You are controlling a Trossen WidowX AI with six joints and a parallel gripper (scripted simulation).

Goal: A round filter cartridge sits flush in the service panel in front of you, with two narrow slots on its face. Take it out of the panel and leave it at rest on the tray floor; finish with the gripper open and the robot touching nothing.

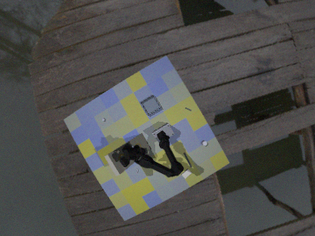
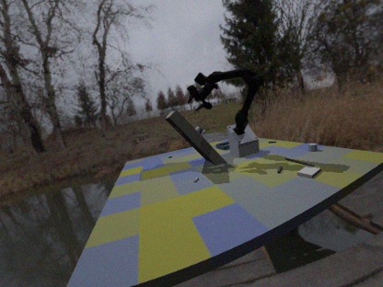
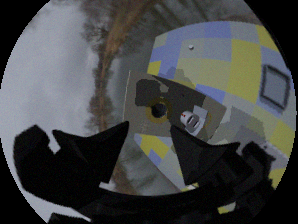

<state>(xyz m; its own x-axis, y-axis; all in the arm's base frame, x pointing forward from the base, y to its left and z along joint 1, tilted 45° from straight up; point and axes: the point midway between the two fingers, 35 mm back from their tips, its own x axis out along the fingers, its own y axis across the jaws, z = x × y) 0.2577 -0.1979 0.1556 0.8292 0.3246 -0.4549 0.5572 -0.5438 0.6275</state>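
Now: gripper tip 20 mm past the white round cartridge, 10 mm to the right of it and 150 mm above it. From my gripper tip the other things lie so: white flat block: 260 mm behind, 530 mm to the left, 360 mm below; then white dot: 90 mm ahead, 420 mm to the right, 360 mm below; then square tray: 390 mm behind, 240 mm to the right, 350 mm below.
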